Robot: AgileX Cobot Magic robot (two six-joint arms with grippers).
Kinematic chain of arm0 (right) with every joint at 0, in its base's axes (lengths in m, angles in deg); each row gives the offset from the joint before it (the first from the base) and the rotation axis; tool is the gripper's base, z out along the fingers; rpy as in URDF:
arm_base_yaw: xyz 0 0 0.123 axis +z
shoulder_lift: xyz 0 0 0 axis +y
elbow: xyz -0.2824 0 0.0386 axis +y
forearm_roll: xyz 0.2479 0 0.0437 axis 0.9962 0 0.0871
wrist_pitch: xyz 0 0 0 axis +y
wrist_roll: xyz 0.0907 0 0.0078 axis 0.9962 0 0.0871
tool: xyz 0 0 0 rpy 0 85 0
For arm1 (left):
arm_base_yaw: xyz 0 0 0.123 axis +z
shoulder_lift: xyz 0 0 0 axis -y
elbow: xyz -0.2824 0 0.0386 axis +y
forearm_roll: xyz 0.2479 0 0.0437 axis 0.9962 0 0.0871
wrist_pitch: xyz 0 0 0 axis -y
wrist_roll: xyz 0.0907 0 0.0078 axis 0.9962 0 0.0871
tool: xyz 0 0 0 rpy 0 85 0
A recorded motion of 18 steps. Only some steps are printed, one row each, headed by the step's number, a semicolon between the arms.
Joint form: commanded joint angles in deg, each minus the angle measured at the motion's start. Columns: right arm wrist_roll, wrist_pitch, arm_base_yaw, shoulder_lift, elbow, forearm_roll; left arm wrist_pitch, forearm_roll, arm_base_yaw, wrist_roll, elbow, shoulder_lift.
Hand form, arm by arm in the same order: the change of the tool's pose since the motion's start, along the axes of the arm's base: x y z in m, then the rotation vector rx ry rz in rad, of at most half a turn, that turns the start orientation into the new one. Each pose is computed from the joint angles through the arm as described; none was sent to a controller.
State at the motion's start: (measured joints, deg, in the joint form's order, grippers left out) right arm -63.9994 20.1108 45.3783 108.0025 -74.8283 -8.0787; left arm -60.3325 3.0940 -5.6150 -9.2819 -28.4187 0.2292
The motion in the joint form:
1: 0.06 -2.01 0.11 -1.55 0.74 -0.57; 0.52 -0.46 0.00 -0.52 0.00 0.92
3: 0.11 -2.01 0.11 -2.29 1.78 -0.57; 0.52 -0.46 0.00 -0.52 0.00 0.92
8: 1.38 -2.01 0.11 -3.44 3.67 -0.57; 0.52 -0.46 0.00 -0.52 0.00 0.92
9: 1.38 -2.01 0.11 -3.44 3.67 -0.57; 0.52 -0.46 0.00 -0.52 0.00 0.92
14: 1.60 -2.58 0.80 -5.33 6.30 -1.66; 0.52 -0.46 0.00 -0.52 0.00 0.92
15: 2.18 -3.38 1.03 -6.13 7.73 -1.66; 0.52 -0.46 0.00 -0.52 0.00 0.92
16: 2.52 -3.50 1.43 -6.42 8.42 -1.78; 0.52 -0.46 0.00 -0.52 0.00 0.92
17: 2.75 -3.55 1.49 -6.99 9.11 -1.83; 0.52 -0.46 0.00 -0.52 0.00 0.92
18: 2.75 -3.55 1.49 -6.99 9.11 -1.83; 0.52 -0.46 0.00 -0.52 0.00 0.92
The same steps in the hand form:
1: -0.0023 -0.0010 0.0096 0.0308 -0.0384 0.0103; -0.0021 -0.0004 0.0006 -0.0170 -0.0240 -0.0009
3: -0.0053 -0.0040 0.0095 0.0276 -0.0343 0.0097; -0.0021 -0.0004 0.0006 -0.0170 -0.0240 -0.0009
8: -0.0104 -0.0093 0.0080 0.0297 -0.0152 -0.0065; -0.0021 -0.0004 0.0006 -0.0170 -0.0240 -0.0009
9: -0.0104 -0.0093 0.0080 0.0297 -0.0152 -0.0065; -0.0021 -0.0004 0.0006 -0.0170 -0.0240 -0.0009
14: -0.0207 -0.0135 0.0083 0.0186 -0.0224 0.0135; -0.0021 -0.0004 0.0006 -0.0170 -0.0240 -0.0009
15: -0.0252 -0.0157 0.0073 0.0265 -0.0189 0.0121; -0.0021 -0.0004 0.0006 -0.0170 -0.0240 -0.0009
16: -0.0288 -0.0156 0.0059 0.0249 -0.0139 0.0161; -0.0021 -0.0004 0.0006 -0.0170 -0.0240 -0.0009
17: -0.0311 -0.0175 0.0063 0.0256 -0.0117 0.0148; -0.0021 -0.0004 0.0006 -0.0170 -0.0240 -0.0009
18: -0.0311 -0.0175 0.0063 0.0256 -0.0117 0.0148; -0.0021 -0.0004 0.0006 -0.0170 -0.0240 -0.0009

